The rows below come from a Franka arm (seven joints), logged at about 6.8 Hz.
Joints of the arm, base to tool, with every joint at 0 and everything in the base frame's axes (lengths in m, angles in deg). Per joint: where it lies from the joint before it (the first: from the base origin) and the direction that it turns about. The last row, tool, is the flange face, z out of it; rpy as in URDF.
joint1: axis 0 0 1 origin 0 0 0.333
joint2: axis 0 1 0 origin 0 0 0
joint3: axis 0 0 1 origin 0 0 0.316
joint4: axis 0 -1 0 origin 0.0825 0 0
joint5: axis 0 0 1 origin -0.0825 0 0.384
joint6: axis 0 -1 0 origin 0 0 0
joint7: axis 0 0 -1 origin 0.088 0 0
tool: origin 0 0 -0.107 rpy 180 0 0
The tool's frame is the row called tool.
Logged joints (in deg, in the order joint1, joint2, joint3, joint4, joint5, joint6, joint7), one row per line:
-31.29, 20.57, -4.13, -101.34, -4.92, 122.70, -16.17
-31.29, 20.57, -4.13, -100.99, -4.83, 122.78, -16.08
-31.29, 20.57, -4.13, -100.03, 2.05, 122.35, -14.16
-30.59, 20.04, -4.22, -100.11, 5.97, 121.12, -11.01
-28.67, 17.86, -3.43, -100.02, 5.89, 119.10, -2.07
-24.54, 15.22, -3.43, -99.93, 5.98, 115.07, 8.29
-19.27, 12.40, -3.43, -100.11, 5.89, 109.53, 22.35
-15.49, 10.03, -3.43, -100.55, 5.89, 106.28, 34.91
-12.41, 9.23, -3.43, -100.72, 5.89, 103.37, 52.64
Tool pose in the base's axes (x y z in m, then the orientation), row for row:
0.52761, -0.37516, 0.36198, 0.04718, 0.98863, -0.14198, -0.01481
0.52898, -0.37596, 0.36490, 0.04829, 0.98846, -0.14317, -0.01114
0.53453, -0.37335, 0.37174, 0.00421, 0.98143, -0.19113, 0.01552
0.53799, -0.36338, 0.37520, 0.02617, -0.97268, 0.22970, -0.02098
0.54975, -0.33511, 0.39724, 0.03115, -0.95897, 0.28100, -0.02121
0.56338, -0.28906, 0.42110, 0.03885, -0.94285, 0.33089, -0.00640
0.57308, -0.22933, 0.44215, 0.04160, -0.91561, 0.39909, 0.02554
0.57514, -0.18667, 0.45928, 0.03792, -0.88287, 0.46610, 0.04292
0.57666, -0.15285, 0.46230, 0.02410, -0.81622, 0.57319, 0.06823
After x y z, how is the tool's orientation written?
As a quaternion, w x y z.
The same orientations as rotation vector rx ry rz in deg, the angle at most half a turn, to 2 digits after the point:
172.80, -24.82, -2.59
172.65, -25.01, -1.95
176.19, -34.31, 2.79
-172.22, 40.67, -3.71
-169.27, 49.60, -3.74
-165.64, 58.13, -1.12
-160.58, 69.99, 4.48
-155.19, 81.93, 7.54
-144.71, 101.62, 12.10

